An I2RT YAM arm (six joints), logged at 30 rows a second.
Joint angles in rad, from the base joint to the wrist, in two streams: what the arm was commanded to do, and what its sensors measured. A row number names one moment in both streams.
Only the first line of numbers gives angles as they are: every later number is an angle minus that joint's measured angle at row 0.
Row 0, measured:
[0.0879, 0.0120, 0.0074, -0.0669, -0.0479, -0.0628]
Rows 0 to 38, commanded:
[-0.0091, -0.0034, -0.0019, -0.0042, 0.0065, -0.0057]
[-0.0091, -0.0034, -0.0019, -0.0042, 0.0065, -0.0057]
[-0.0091, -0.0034, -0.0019, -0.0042, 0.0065, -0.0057]
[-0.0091, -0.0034, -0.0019, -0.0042, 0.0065, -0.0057]
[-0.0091, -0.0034, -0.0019, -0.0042, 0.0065, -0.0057]
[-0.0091, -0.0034, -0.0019, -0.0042, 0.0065, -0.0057]
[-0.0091, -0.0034, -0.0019, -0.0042, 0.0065, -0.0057]
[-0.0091, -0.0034, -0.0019, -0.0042, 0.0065, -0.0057]
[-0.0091, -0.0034, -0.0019, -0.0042, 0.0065, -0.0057]
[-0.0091, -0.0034, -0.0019, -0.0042, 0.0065, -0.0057]
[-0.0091, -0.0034, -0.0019, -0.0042, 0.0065, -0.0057]
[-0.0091, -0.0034, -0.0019, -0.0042, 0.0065, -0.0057]
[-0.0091, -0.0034, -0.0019, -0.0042, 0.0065, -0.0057]
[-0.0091, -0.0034, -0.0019, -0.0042, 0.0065, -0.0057]
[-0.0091, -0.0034, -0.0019, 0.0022, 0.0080, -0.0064]
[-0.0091, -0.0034, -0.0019, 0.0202, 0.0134, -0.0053]
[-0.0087, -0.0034, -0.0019, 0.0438, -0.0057, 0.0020]
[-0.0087, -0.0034, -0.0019, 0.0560, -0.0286, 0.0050]
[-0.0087, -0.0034, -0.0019, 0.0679, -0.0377, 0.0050]
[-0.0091, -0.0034, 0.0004, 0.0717, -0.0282, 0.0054]
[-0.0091, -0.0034, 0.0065, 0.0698, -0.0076, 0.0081]
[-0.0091, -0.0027, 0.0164, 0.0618, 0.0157, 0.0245]
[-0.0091, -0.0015, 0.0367, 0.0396, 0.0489, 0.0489]
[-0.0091, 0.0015, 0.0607, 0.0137, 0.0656, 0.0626]
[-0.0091, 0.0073, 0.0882, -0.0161, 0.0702, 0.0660]
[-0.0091, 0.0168, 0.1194, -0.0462, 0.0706, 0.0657]
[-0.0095, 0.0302, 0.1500, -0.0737, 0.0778, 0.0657]
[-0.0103, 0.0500, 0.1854, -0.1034, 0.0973, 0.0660]
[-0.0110, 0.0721, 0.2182, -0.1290, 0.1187, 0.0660]
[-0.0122, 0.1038, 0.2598, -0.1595, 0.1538, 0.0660]
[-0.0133, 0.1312, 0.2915, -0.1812, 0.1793, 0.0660]
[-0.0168, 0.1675, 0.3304, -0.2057, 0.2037, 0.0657]
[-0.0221, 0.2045, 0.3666, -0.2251, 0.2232, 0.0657]
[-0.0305, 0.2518, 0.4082, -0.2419, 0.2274, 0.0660]
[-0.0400, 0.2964, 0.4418, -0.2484, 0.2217, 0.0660]
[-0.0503, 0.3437, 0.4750, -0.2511, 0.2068, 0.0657]
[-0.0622, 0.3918, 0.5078, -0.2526, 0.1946, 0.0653]
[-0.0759, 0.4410, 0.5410, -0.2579, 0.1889, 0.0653]
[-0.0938, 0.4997, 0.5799, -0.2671, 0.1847, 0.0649]
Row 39, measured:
[-0.0576, 0.3918, 0.5009, -0.2533, 0.1736, 0.0523]
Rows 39 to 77, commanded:
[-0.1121, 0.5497, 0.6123, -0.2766, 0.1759, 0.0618]
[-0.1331, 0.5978, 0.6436, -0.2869, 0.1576, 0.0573]
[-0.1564, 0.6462, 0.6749, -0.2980, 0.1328, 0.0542]
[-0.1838, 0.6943, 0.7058, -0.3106, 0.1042, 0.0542]
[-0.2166, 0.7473, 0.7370, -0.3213, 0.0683, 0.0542]
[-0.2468, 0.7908, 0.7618, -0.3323, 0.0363, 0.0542]
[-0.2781, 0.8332, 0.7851, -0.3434, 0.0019, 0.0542]
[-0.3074, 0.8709, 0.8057, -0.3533, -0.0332, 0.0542]
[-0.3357, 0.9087, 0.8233, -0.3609, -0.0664, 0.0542]
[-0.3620, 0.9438, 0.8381, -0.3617, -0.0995, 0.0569]
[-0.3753, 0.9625, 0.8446, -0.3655, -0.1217, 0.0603]
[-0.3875, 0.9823, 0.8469, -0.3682, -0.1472, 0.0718]
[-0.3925, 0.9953, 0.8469, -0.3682, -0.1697, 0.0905]
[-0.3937, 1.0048, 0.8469, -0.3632, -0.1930, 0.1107]
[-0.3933, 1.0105, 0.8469, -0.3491, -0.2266, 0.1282]
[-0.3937, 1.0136, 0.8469, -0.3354, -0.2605, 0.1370]
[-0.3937, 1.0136, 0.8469, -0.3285, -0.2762, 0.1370]
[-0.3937, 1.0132, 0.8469, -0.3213, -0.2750, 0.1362]
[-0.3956, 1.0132, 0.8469, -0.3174, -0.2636, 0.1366]
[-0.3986, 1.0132, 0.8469, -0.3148, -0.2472, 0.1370]
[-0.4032, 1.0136, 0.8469, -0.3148, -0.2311, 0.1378]
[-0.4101, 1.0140, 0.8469, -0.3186, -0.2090, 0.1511]
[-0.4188, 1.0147, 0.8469, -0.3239, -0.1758, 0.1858]
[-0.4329, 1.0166, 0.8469, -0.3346, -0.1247, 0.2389]
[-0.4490, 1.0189, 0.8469, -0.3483, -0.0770, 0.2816]
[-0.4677, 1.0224, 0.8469, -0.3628, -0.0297, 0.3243]
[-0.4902, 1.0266, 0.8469, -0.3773, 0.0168, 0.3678]
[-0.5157, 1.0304, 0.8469, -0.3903, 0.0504, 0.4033]
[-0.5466, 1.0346, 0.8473, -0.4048, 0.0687, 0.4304]
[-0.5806, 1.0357, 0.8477, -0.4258, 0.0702, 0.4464]
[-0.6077, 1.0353, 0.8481, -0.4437, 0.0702, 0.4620]
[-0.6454, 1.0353, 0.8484, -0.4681, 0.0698, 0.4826]
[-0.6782, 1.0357, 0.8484, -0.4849, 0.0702, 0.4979]
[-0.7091, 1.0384, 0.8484, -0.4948, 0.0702, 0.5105]
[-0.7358, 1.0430, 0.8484, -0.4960, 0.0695, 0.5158]
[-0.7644, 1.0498, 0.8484, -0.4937, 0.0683, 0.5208]
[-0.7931, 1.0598, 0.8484, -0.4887, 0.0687, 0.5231]
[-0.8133, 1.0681, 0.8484, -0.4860, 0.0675, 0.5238]
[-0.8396, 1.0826, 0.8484, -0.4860, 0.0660, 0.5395]
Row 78, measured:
[-0.7854, 1.0556, 0.8282, -0.4891, 0.0450, 0.4780]
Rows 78 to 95, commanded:
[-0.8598, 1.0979, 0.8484, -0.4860, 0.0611, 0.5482]
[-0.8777, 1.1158, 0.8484, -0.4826, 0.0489, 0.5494]
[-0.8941, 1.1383, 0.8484, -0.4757, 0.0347, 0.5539]
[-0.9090, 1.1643, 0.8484, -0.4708, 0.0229, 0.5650]
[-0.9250, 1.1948, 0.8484, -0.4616, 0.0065, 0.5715]
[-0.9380, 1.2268, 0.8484, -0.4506, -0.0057, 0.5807]
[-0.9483, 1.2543, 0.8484, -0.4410, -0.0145, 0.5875]
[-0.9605, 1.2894, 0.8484, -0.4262, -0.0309, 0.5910]
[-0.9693, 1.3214, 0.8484, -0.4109, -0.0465, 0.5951]
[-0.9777, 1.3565, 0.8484, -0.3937, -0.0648, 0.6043]
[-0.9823, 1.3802, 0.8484, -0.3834, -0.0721, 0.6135]
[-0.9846, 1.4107, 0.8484, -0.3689, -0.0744, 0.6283]
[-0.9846, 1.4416, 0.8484, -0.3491, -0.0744, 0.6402]
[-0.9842, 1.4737, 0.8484, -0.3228, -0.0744, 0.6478]
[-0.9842, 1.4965, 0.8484, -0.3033, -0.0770, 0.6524]
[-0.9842, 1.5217, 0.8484, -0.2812, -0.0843, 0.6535]
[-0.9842, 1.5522, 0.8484, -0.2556, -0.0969, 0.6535]
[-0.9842, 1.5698, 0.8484, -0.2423, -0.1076, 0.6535]
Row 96, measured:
[-0.9769, 1.5217, 0.8317, -0.2648, -0.0656, 0.6219]
